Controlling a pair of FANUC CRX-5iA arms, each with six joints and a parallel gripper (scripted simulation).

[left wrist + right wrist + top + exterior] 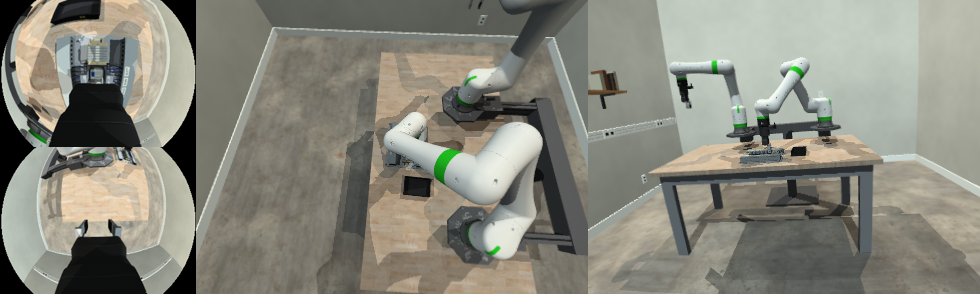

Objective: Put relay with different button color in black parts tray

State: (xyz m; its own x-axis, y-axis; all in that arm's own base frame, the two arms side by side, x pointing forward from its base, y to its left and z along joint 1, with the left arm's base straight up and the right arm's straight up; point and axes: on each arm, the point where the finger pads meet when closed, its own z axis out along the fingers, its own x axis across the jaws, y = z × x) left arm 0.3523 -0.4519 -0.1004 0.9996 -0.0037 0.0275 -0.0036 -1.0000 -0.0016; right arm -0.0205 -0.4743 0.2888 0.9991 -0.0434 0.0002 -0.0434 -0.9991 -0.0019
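Note:
The relay panel is 60 mm to the right of my left hand and 30 mm below it. The rest, counted from my left hand: black parts tray (220 mm to the left, 70 mm behind, 40 mm below).

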